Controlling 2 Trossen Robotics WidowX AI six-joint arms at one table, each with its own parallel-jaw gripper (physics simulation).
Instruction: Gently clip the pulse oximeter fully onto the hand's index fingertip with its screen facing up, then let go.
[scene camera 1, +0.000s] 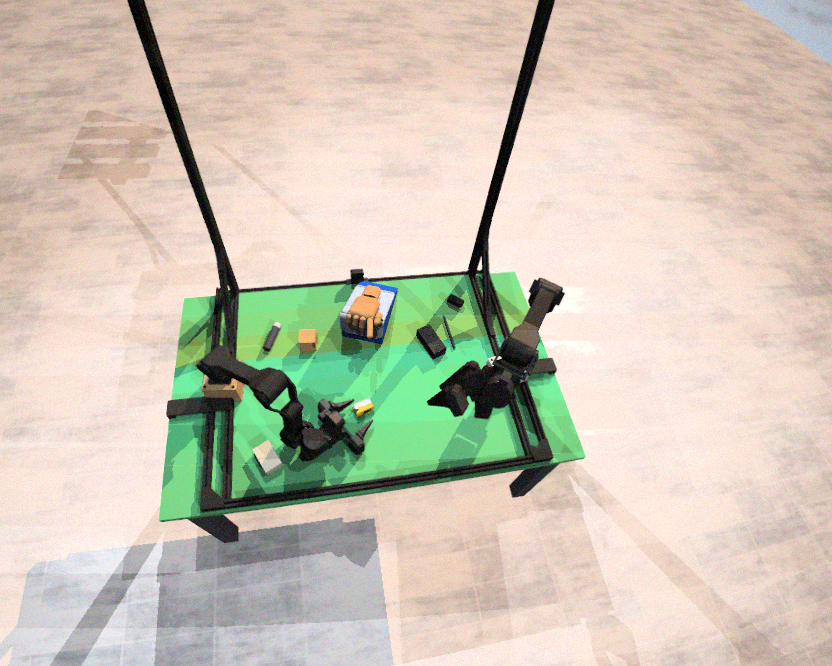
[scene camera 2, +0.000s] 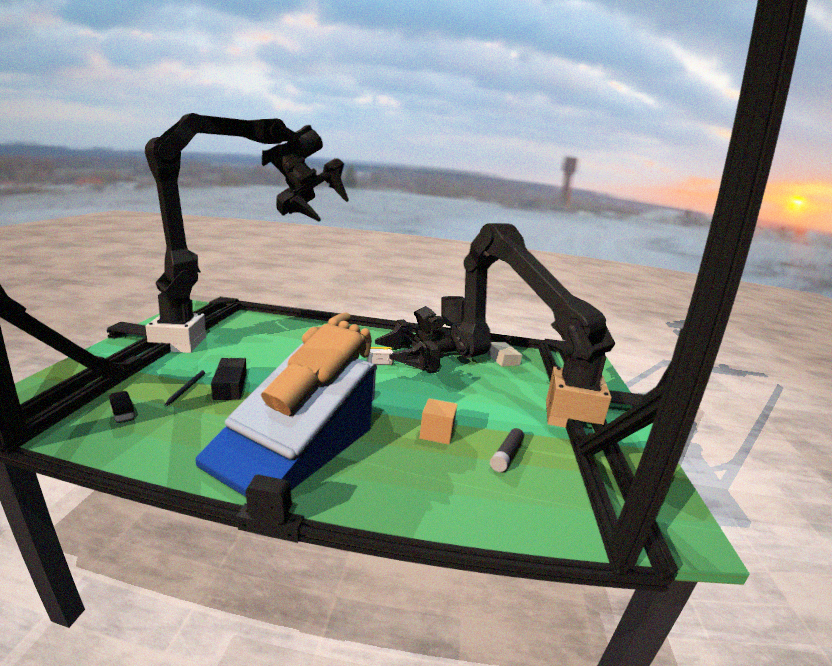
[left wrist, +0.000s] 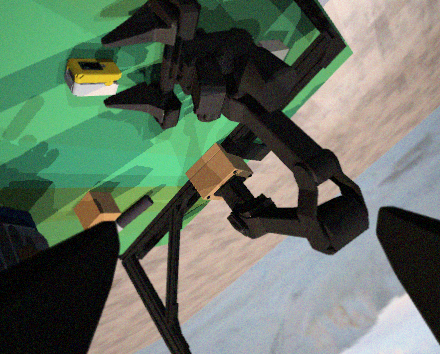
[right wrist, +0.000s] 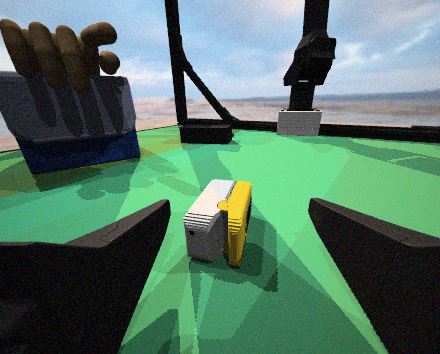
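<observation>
There's a tan cube (scene camera 2: 438, 417) resting on the table, and it shows in the left wrist view (left wrist: 95, 207) too, but in the right wrist view the cube is out of frame. A black box (scene camera 2: 227, 384) is resting on the table as well; you'd get that box in the right wrist view (right wrist: 207, 134), while in the left wrist view it's out of frame. I can also see a pulse oximeter (right wrist: 218, 221), and that oximeter is there in the left wrist view (left wrist: 85, 77) as well. Then there's an index finger (right wrist: 102, 33) and a blue and grey block (scene camera 2: 257, 439). As for my grippers, here's my right gripper (scene camera 2: 381, 348), and my left gripper (scene camera 2: 334, 210) is open with nothing in it.
</observation>
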